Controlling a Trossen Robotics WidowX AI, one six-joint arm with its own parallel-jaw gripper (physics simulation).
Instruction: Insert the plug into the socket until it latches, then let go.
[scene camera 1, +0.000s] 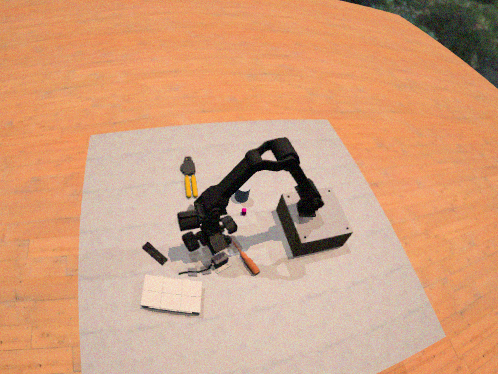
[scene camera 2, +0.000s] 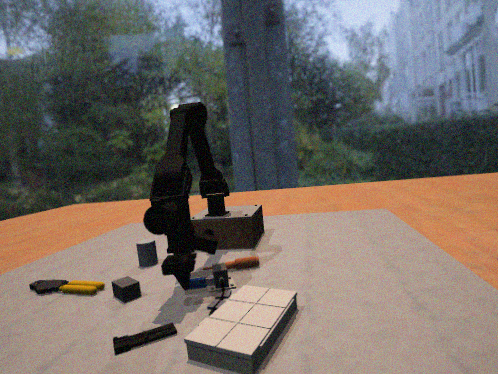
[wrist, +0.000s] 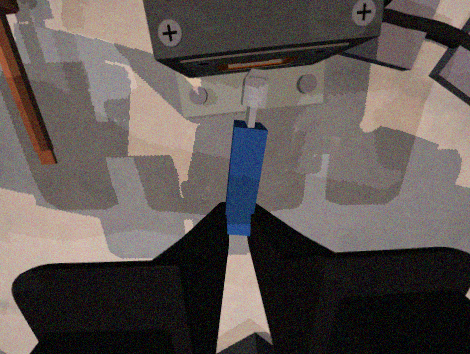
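Seen in the pictures: gripper, fingertip midpoint: (scene camera 1: 209, 244) (scene camera 2: 186, 288) (wrist: 236, 209); arm's base, origin of the base link: (scene camera 1: 306, 209) (scene camera 2: 217, 214).
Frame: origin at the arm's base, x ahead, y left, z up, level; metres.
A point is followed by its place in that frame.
Note:
The blue plug (scene camera 2: 198, 283) @(x 0.342, y 0.117, z -0.091 m) (wrist: 246, 170) @(x 0.337, y 0.114, z -0.083 m) has a narrow pale tip pointing at the socket. The socket is a dark grey box (scene camera 1: 219, 259) @(x 0.317, y 0.166, z -0.062 m) (scene camera 2: 220, 276) @(x 0.337, y 0.172, z -0.073 m) (wrist: 265, 30) @(x 0.321, y 0.150, z -0.060 m) with screws on top, on a pale base plate (wrist: 225, 106) @(x 0.320, y 0.131, z -0.100 m). Its slot faces the plug. In the wrist view the tip shows just outside the slot, over the base plate, slightly slanted; whether it touches the socket cannot be told. My gripper (scene camera 2: 188, 284) @(x 0.347, y 0.087, z -0.104 m) (wrist: 236, 209) @(x 0.347, y 0.087, z -0.104 m) is shut on the rear part of the plug. In scene camera 1 the arm hides the plug and fingertips.
An orange screwdriver (scene camera 1: 250, 263) @(x 0.211, y 0.174, z -0.077 m) (scene camera 2: 244, 262) @(x 0.217, y 0.180, z -0.084 m) (wrist: 25, 95) @(x 0.252, y 0.102, z -0.089 m) lies beside the socket. A black cable (scene camera 1: 187, 272) @(x 0.425, y 0.201, z -0.099 m) (wrist: 425, 25) @(x 0.375, y 0.192, z -0.098 m) runs from it near a white tiled box (scene camera 1: 172, 294) @(x 0.473, y 0.295, z -0.070 m) (scene camera 2: 250, 320) @(x 0.498, y 0.306, z -0.070 m). A black bar (scene camera 1: 155, 253) @(x 0.539, y 0.133, z -0.098 m) (scene camera 2: 145, 338) @(x 0.553, y 0.142, z -0.093 m), grey cube (scene camera 2: 126, 289) @(x 0.433, y -0.009, z -0.076 m), cylinder (scene camera 2: 147, 253) @(x 0.235, y -0.115, z -0.065 m) and yellow-handled pliers (scene camera 1: 191, 185) @(x 0.412, y -0.172, z -0.086 m) (scene camera 2: 82, 287) @(x 0.433, y -0.151, z -0.086 m) lie around.

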